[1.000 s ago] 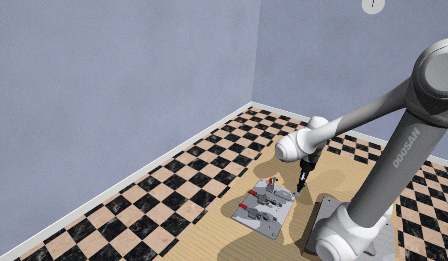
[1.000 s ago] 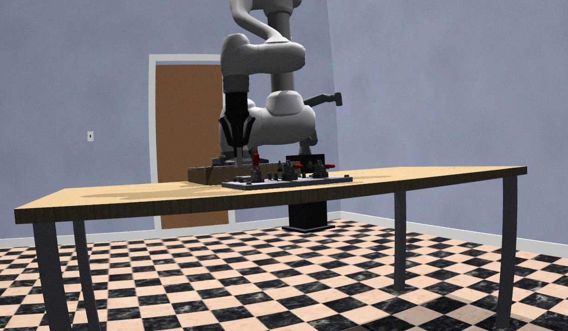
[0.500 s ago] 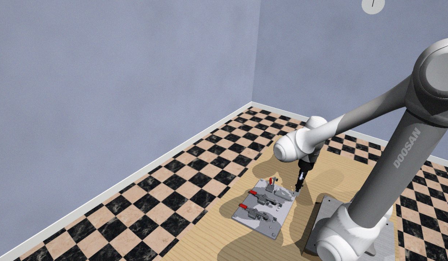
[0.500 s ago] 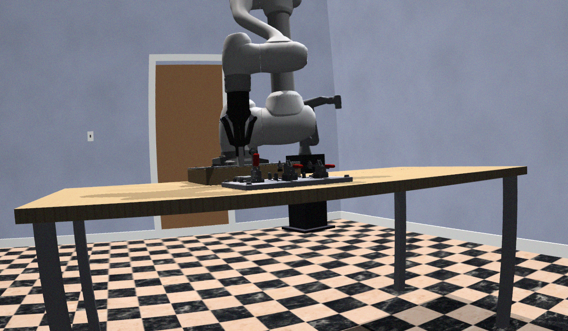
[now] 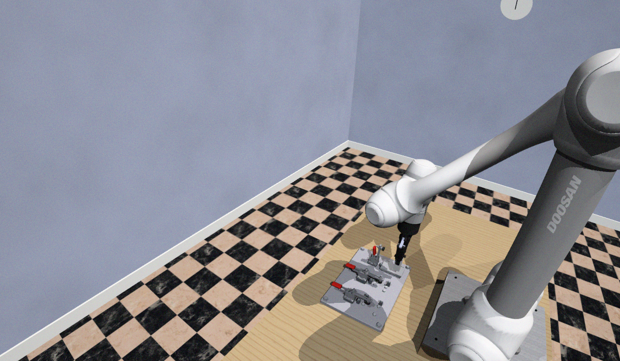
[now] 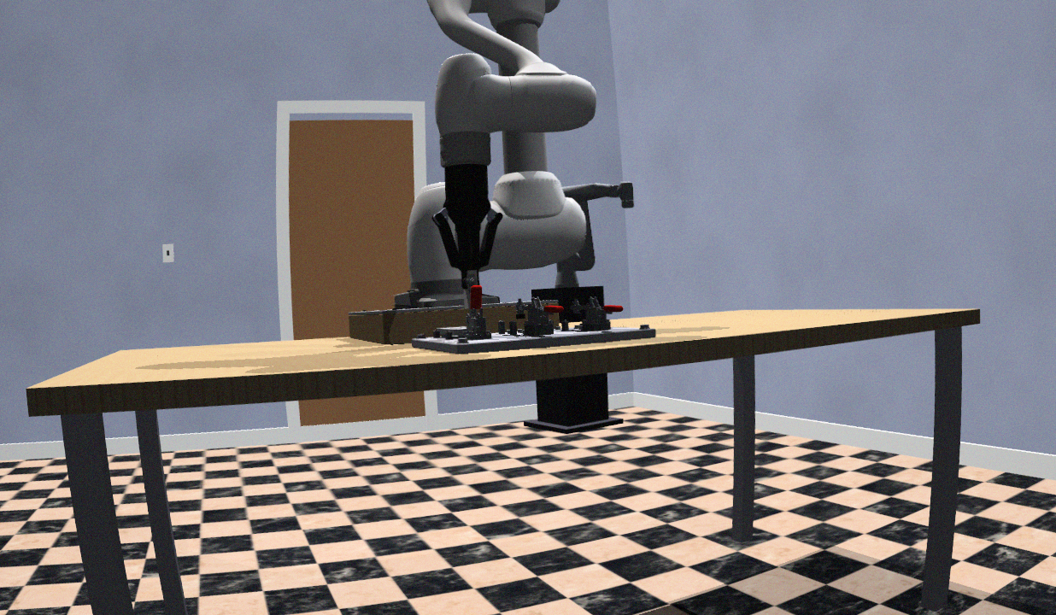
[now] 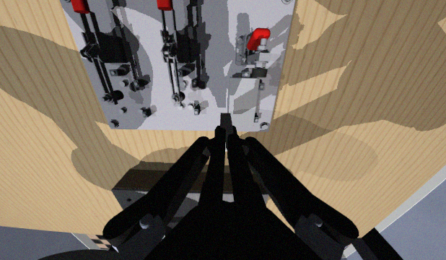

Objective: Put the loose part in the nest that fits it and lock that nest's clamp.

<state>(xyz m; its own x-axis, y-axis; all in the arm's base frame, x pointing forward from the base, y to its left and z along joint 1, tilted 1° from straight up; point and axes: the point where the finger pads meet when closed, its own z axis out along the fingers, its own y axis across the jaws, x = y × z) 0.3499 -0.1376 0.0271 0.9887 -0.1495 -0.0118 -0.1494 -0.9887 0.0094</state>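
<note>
My hand is 7 cm above the flat grey part, 3 cm to the left of it and 1 cm short of it. Also, from my hand: grey fixture plate: 9 cm below, 8 cm ahead, 6 cm to the left.
</note>
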